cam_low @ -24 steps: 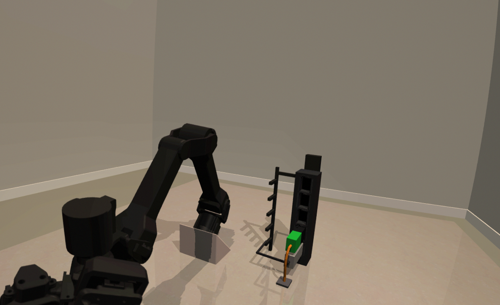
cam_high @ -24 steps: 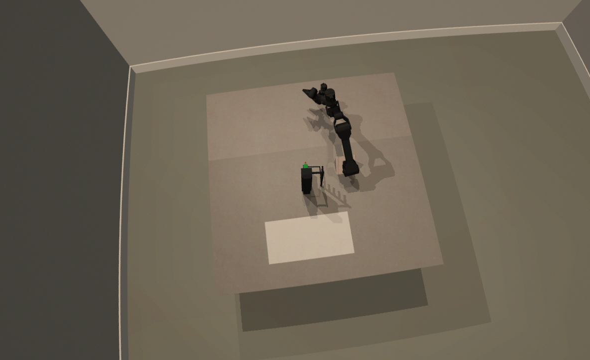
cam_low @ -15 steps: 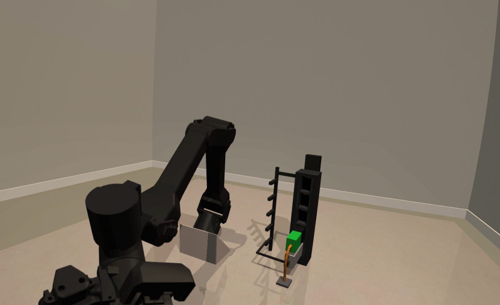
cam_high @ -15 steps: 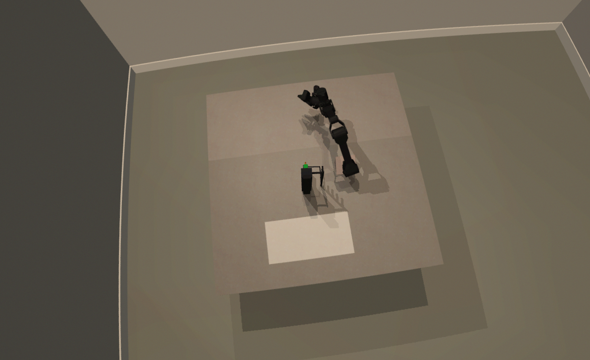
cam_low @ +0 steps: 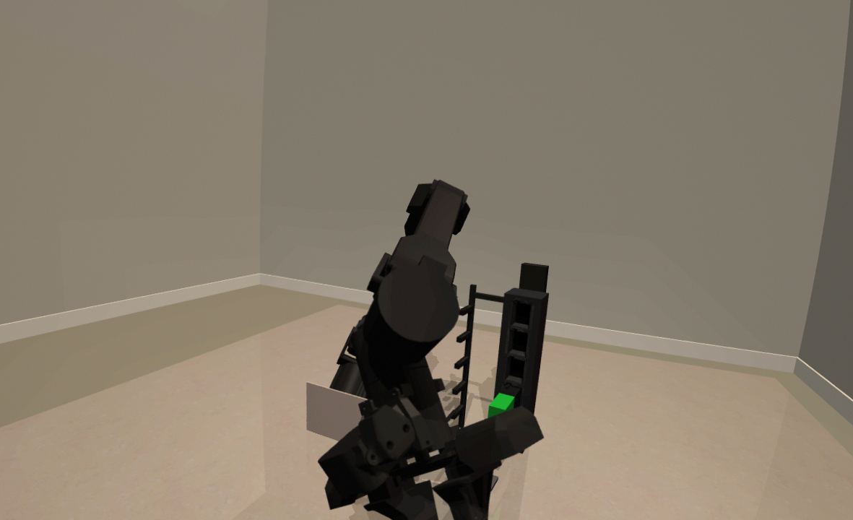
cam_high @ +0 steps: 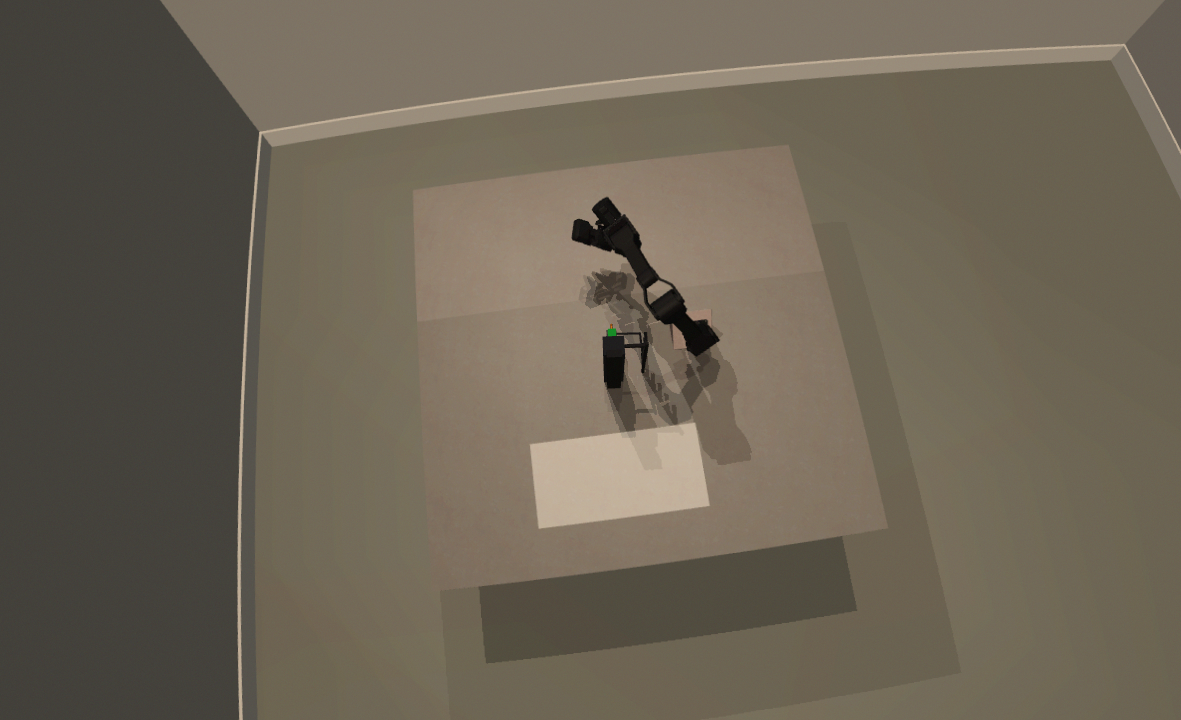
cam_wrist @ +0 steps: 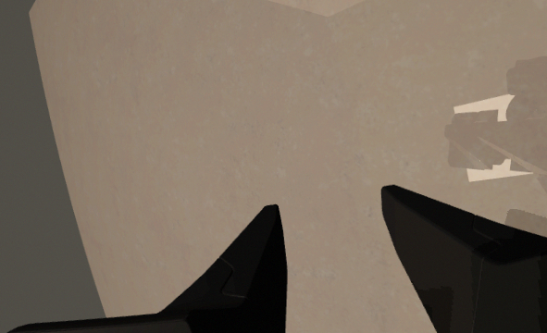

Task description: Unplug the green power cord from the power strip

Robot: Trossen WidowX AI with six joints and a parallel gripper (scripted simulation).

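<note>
The green plug lies 33 cm to the left of my gripper tip, 4 cm behind it and 1 cm below it. From my gripper tip the other things lie so: grey foot (27 cm to the left, 11 cm below, 4 cm behind).
</note>
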